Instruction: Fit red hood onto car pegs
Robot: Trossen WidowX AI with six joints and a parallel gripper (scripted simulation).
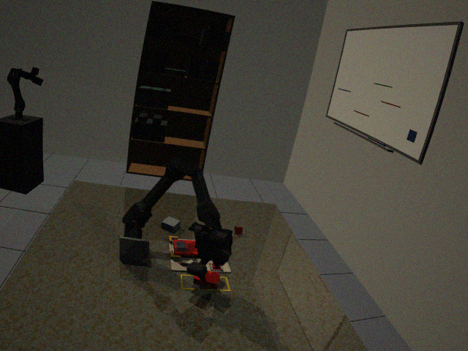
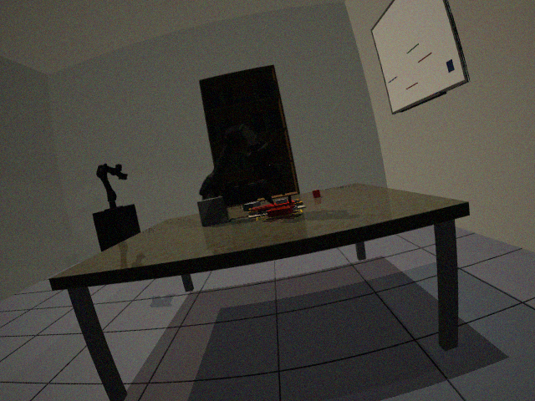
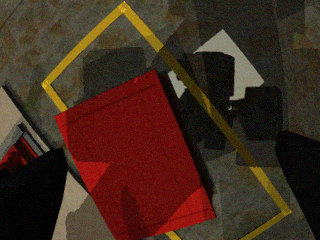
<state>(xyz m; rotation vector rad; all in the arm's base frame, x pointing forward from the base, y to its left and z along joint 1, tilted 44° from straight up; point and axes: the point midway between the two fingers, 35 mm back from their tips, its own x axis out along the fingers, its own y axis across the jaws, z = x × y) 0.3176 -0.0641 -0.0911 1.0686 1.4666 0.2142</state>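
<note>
Right now my gripper tip is 1 cm past the red hood, 4 cm to the right of it and 5 cm above it.
</note>
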